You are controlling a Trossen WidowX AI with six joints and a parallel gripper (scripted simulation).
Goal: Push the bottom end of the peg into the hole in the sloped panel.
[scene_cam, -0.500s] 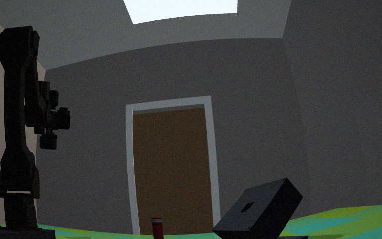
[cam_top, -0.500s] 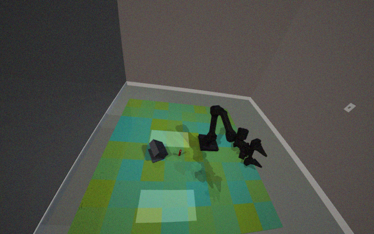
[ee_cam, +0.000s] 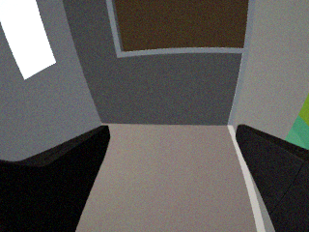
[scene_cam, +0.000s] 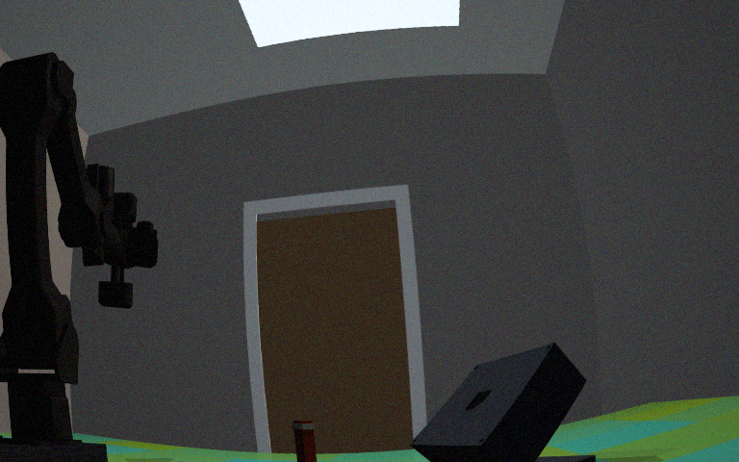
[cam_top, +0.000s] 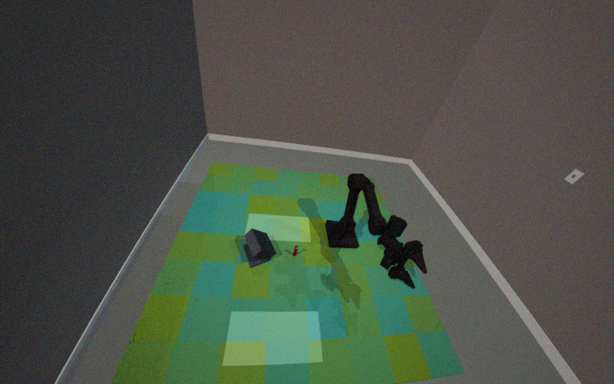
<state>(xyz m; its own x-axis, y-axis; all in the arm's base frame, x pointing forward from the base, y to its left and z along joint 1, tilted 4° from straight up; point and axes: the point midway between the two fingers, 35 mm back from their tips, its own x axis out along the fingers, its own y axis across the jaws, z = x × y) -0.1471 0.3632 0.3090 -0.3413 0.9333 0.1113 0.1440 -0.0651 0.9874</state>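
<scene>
My gripper tip is now 41 cm short of the red peg, 25 cm to the left of it and 29 cm above it. The rest, counted from my gripper tip: sloped panel (58 cm ahead, 23 cm to the right, 28 cm below).
</scene>
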